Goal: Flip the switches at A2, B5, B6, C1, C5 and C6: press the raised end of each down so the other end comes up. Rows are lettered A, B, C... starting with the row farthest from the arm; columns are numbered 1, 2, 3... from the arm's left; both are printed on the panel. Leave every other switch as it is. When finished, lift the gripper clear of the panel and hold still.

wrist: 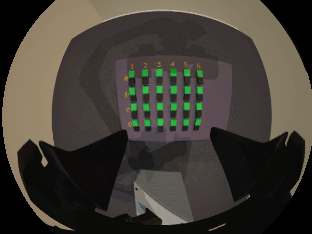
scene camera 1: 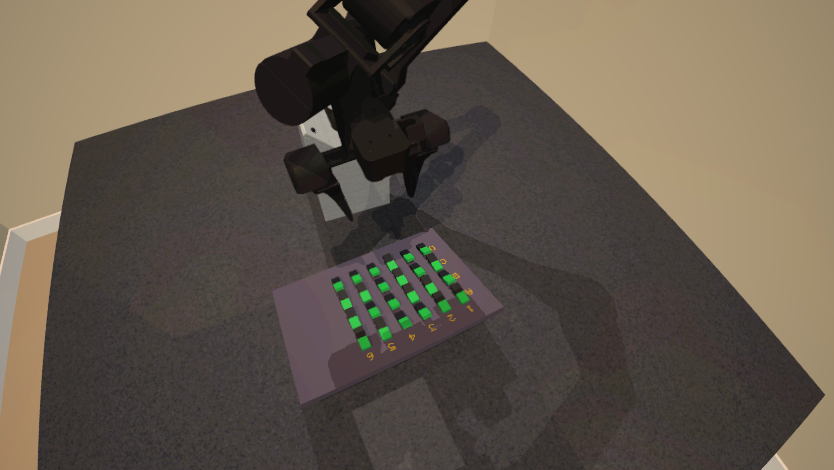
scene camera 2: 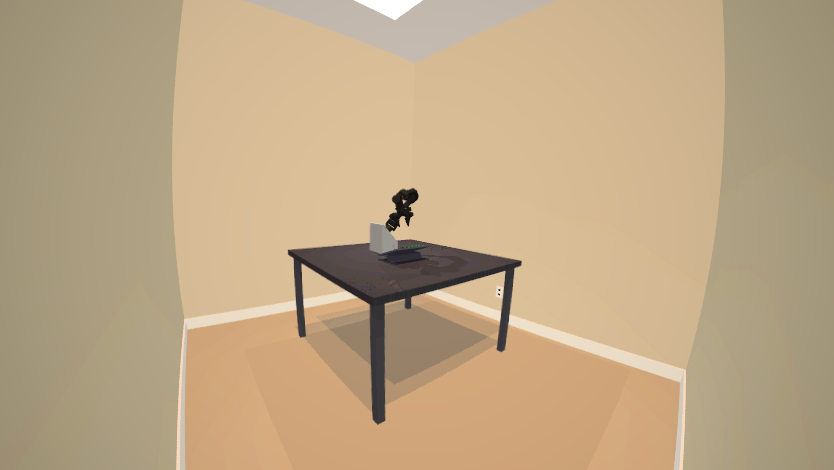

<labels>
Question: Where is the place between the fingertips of my gripper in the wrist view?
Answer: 170,133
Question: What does my gripper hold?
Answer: Nothing.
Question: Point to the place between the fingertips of my gripper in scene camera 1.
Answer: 381,207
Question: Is my gripper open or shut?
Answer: Open.
</labels>
